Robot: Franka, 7 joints.
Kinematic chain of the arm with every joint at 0, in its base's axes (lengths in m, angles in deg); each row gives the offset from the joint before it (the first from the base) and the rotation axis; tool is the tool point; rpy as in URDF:
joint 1: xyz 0 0 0.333 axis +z
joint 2: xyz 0 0 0 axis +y
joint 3: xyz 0 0 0.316 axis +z
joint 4: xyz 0.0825 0 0 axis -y
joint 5: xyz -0.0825 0 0.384 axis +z
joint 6: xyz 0 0 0 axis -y
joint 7: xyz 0.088 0 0 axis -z
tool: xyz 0 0 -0.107 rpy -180 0 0
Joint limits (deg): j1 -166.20..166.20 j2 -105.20..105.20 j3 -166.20..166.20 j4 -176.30..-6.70 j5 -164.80..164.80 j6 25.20..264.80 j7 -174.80..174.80
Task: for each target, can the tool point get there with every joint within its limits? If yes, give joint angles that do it. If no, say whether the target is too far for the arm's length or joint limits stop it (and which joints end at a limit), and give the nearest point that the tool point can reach.
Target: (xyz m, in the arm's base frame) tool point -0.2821 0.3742 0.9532
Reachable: yes | joints 9.73 -14.87 109.22 -65.36 45.74 207.59 97.77
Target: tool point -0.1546 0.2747 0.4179
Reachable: yes | joints 0.72 16.07 103.10 -139.61 -131.54 242.09 -104.46
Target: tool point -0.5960 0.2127 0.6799
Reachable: yes | joints 27.11 -32.71 122.27 -85.27 -134.32 64.72 -140.51
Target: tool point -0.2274 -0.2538 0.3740
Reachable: yes | joints 133.80 -9.85 105.32 -131.94 -31.61 43.63 -18.81
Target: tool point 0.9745 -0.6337 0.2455
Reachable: no: too far | nearest point 0.7172 -0.4664 0.2686 | short by 0.308 m
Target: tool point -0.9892 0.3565 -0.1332
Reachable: no: too far | nearest point -0.7378 0.2659 -0.0147 | short by 0.292 m
